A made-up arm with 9 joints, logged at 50 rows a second.
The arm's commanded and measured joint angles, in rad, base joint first. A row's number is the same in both.
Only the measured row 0 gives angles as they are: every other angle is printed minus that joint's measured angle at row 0.
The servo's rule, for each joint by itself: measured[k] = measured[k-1] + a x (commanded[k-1-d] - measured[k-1]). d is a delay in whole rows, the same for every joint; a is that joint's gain. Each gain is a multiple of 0.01, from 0.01 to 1. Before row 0 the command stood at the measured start. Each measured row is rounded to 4 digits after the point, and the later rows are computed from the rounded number. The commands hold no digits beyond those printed.
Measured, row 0:
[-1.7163 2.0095 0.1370 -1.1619 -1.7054 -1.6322 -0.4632 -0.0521 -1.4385]
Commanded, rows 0 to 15:
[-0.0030 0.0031 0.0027 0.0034 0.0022 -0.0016 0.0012 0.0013 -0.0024]
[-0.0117 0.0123 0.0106 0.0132 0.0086 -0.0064 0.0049 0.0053 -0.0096]
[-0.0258 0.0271 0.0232 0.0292 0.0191 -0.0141 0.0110 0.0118 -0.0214]
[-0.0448 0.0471 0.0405 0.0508 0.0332 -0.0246 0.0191 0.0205 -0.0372]
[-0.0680 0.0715 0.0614 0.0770 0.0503 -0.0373 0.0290 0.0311 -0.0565]
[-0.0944 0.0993 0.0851 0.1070 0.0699 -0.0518 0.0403 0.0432 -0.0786]
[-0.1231 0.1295 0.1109 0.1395 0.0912 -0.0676 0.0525 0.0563 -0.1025]
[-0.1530 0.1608 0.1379 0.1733 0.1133 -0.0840 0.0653 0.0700 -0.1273]
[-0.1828 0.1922 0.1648 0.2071 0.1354 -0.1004 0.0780 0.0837 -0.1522]
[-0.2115 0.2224 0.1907 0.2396 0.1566 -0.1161 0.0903 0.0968 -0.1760]
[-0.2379 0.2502 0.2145 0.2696 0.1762 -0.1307 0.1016 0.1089 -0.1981]
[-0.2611 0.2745 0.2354 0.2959 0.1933 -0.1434 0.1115 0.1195 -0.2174]
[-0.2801 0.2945 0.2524 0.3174 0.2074 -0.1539 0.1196 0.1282 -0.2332]
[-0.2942 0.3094 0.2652 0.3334 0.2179 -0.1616 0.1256 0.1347 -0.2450]
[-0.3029 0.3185 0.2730 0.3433 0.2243 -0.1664 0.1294 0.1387 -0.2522]
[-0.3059 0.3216 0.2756 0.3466 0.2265 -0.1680 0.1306 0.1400 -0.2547]
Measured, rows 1 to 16:
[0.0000 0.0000 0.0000 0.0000 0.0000 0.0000 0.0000 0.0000 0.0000]
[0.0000 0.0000 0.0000 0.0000 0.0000 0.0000 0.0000 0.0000 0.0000]
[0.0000 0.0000 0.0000 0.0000 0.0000 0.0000 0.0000 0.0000 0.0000]
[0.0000 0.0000 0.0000 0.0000 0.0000 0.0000 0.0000 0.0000 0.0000]
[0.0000 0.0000 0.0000 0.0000 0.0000 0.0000 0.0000 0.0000 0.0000]
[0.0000 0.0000 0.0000 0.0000 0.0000 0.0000 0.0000 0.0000 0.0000]
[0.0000 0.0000 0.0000 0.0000 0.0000 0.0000 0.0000 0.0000 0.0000]
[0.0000 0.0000 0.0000 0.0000 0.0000 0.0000 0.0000 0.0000 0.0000]
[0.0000 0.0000 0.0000 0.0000 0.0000 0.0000 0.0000 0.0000 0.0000]
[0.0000 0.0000 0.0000 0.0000 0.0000 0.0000 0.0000 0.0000 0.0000]
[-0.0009 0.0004 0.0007 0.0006 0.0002 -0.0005 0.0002 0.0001 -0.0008]
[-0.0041 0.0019 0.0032 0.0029 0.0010 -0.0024 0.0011 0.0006 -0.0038]
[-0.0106 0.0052 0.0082 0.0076 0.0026 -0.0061 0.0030 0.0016 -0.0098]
[-0.0209 0.0106 0.0163 0.0154 0.0054 -0.0120 0.0061 0.0033 -0.0191]
[-0.0350 0.0185 0.0276 0.0265 0.0094 -0.0201 0.0105 0.0058 -0.0318]
[-0.0528 0.0290 0.0420 0.0410 0.0148 -0.0302 0.0162 0.0092 -0.0477]
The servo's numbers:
d 10
a 0.30 0.13 0.25 0.18 0.09 0.32 0.19 0.09 0.34

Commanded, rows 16 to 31:
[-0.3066 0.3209 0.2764 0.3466 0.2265 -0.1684 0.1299 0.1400 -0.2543]
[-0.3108 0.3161 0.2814 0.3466 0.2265 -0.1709 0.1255 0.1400 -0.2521]
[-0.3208 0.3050 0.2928 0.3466 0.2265 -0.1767 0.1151 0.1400 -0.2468]
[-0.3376 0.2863 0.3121 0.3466 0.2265 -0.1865 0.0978 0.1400 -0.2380]
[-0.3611 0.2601 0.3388 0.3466 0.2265 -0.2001 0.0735 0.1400 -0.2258]
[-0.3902 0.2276 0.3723 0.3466 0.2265 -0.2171 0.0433 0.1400 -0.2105]
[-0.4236 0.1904 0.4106 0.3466 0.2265 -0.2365 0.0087 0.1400 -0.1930]
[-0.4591 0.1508 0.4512 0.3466 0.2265 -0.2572 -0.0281 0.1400 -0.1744]
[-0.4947 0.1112 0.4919 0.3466 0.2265 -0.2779 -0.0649 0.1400 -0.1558]
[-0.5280 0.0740 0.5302 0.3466 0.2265 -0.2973 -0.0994 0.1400 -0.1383]
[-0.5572 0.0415 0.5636 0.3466 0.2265 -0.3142 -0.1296 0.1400 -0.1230]
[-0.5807 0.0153 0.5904 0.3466 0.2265 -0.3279 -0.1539 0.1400 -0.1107]
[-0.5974 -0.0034 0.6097 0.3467 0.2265 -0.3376 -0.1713 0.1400 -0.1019]
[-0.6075 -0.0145 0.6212 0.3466 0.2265 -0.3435 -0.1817 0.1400 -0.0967]
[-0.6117 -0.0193 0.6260 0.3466 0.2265 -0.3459 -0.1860 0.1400 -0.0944]
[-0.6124 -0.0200 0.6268 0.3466 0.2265 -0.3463 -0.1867 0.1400 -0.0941]
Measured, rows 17 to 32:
[-0.0739 0.0421 0.0592 0.0587 0.0217 -0.0422 0.0231 0.0134 -0.0663]
[-0.0976 0.0575 0.0789 0.0793 0.0299 -0.0556 0.0311 0.0185 -0.0870]
[-0.1232 0.0750 0.1004 0.1023 0.0394 -0.0699 0.0400 0.0244 -0.1092]
[-0.1497 0.0942 0.1230 0.1270 0.0499 -0.0847 0.0496 0.0309 -0.1319]
[-0.1762 0.1145 0.1459 0.1527 0.0613 -0.0994 0.0595 0.0379 -0.1544]
[-0.2017 0.1353 0.1683 0.1785 0.0732 -0.1135 0.0694 0.0452 -0.1758]
[-0.2252 0.1560 0.1893 0.2035 0.0853 -0.1264 0.0789 0.0527 -0.1953]
[-0.2459 0.1759 0.2083 0.2269 0.0972 -0.1377 0.0878 0.0601 -0.2122]
[-0.2630 0.1944 0.2245 0.2479 0.1086 -0.1469 0.0957 0.0672 -0.2258]
[-0.2759 0.2109 0.2373 0.2657 0.1192 -0.1537 0.1023 0.0738 -0.2356]
[-0.2851 0.2252 0.2471 0.2803 0.1289 -0.1584 0.1075 0.0798 -0.2420]
[-0.2928 0.2370 0.2557 0.2922 0.1377 -0.1624 0.1109 0.0852 -0.2454]
[-0.3012 0.2458 0.2650 0.3020 0.1457 -0.1670 0.1117 0.0901 -0.2459]
[-0.3121 0.2511 0.2768 0.3100 0.1530 -0.1732 0.1091 0.0946 -0.2432]
[-0.3268 0.2523 0.2923 0.3166 0.1596 -0.1818 0.1023 0.0987 -0.2373]
[-0.3458 0.2491 0.3123 0.3220 0.1656 -0.1931 0.0911 0.1024 -0.2282]

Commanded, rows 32 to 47:
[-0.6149 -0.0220 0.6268 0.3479 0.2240 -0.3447 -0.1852 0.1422 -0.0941]
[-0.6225 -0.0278 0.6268 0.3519 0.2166 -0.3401 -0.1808 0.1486 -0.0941]
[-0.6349 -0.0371 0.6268 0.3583 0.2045 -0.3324 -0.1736 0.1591 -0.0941]
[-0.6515 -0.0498 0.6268 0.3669 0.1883 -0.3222 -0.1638 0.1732 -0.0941]
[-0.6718 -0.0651 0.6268 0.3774 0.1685 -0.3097 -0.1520 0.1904 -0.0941]
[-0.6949 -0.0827 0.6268 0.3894 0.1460 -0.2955 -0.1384 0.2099 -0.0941]
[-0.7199 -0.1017 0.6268 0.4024 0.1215 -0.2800 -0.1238 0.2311 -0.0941]
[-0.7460 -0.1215 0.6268 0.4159 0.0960 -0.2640 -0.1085 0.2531 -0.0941]
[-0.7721 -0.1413 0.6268 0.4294 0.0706 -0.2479 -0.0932 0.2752 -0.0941]
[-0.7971 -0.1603 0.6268 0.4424 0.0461 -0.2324 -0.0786 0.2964 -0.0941]
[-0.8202 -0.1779 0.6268 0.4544 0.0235 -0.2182 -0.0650 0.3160 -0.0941]
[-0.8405 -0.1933 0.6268 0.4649 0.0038 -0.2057 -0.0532 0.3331 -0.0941]
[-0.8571 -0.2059 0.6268 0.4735 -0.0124 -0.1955 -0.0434 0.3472 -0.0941]
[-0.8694 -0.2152 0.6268 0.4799 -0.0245 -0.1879 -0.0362 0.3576 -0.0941]
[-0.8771 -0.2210 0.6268 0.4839 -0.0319 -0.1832 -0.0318 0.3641 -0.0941]
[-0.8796 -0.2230 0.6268 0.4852 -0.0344 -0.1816 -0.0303 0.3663 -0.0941]
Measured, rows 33 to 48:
[-0.3691 0.2415 0.3369 0.3264 0.1711 -0.2070 0.0754 0.1058 -0.2162]
[-0.3961 0.2297 0.3655 0.3300 0.1761 -0.2231 0.0557 0.1089 -0.2020]
[-0.4257 0.2143 0.3971 0.3330 0.1806 -0.2406 0.0328 0.1117 -0.1863]
[-0.4564 0.1961 0.4304 0.3354 0.1847 -0.2587 0.0077 0.1142 -0.1700]
[-0.4866 0.1760 0.4637 0.3374 0.1885 -0.2765 -0.0184 0.1165 -0.1540]
[-0.5148 0.1551 0.4954 0.3391 0.1919 -0.2929 -0.0441 0.1186 -0.1393]
[-0.5396 0.1345 0.5240 0.3405 0.1950 -0.3072 -0.0683 0.1205 -0.1266]
[-0.5600 0.1151 0.5483 0.3416 0.1978 -0.3188 -0.0898 0.1223 -0.1164]
[-0.5755 0.0976 0.5677 0.3425 0.2004 -0.3275 -0.1081 0.1239 -0.1089]
[-0.5866 0.0823 0.5825 0.3432 0.2027 -0.3335 -0.1230 0.1253 -0.1039]
[-0.5951 0.0687 0.5936 0.3440 0.2046 -0.3371 -0.1348 0.1268 -0.1006]
[-0.6033 0.0562 0.6019 0.3454 0.2057 -0.3381 -0.1435 0.1288 -0.0984]
[-0.6128 0.0441 0.6081 0.3477 0.2056 -0.3363 -0.1492 0.1315 -0.0969]
[-0.6244 0.0319 0.6128 0.3512 0.2040 -0.3318 -0.1520 0.1353 -0.0959]
[-0.6386 0.0193 0.6163 0.3559 0.2008 -0.3247 -0.1520 0.1403 -0.0953]
[-0.6555 0.0060 0.6189 0.3619 0.1959 -0.3154 -0.1494 0.1466 -0.0949]

